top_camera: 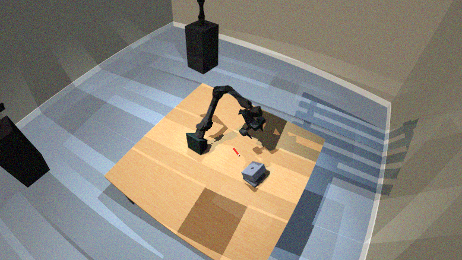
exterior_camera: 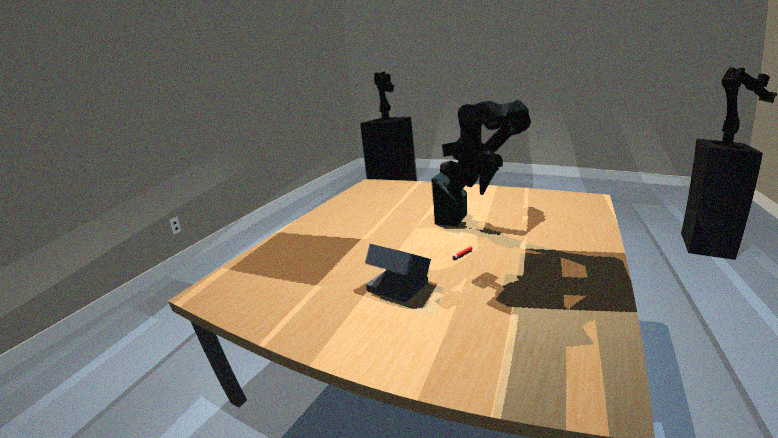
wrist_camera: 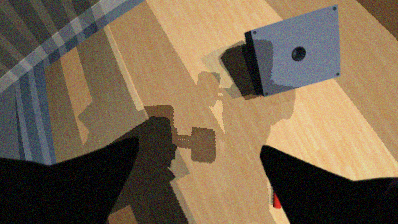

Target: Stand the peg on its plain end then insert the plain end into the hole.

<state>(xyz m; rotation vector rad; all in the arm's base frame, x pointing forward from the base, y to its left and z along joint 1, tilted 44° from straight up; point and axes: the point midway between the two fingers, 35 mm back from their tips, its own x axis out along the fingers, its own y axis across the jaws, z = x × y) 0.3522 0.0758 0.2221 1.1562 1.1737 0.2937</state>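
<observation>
The red peg lies 22 cm below my gripper tip, 9 cm behind it and 8 cm to the right of it. From my gripper tip the other things lie so: grey sloped panel: 16 cm to the right, 16 cm below, 11 cm ahead; then dark panel base: 22 cm below, 16 cm to the right, 12 cm ahead.
</observation>
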